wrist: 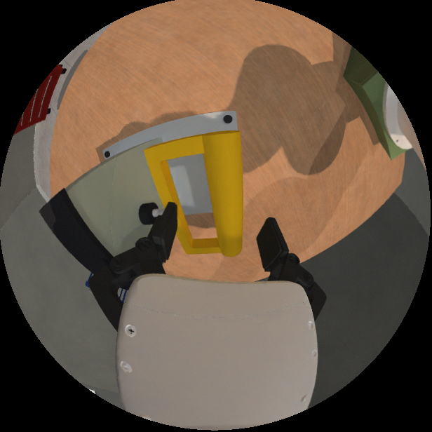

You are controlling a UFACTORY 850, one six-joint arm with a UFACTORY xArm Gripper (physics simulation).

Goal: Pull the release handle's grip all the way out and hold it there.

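Note:
The release handle's yellow grip (pixel 224 195) is a thick bar on a rectangular yellow frame, at the middle of the wrist view. The frame stands out from a pale grey-green housing (pixel 102 185) on a light grey base plate (pixel 175 126). A black knob (pixel 148 213) on a short light stem is on the housing's side. My gripper (pixel 221 221) is open, its fingers wide apart on either side of the grip. The left fingertip overlaps the frame's far side and the stem in view; the right finger is apart from the bar. Whether the left fingertip touches the frame cannot be told.
The housing and plate are on a wooden table top (pixel 175 65). A green box-like object (pixel 372 100) with a white round part is at the right edge. A red slatted object (pixel 42 102) is at the left edge. A black band (pixel 75 232) edges the housing near the left finger.

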